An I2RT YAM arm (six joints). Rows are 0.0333 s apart.
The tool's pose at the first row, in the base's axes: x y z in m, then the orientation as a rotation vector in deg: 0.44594, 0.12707, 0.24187, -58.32, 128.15, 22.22
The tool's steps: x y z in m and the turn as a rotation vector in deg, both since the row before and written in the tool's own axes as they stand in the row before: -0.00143, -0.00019, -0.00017, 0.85, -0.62, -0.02; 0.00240, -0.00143, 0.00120, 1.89, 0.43, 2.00; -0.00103, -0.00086, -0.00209, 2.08, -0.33, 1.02; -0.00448, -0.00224, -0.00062, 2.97, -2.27, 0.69; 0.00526, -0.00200, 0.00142, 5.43, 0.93, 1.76
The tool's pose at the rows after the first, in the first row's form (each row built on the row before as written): 0.44672, 0.12767, 0.24294, -57.65, 127.57, 21.50; 0.44716, 0.12597, 0.24045, -54.66, 129.04, 20.03; 0.44733, 0.12494, 0.24271, -52.35, 129.23, 18.21; 0.45093, 0.12539, 0.24622, -49.27, 127.39, 16.00; 0.45032, 0.12187, 0.24164, -44.71, 128.77, 10.33
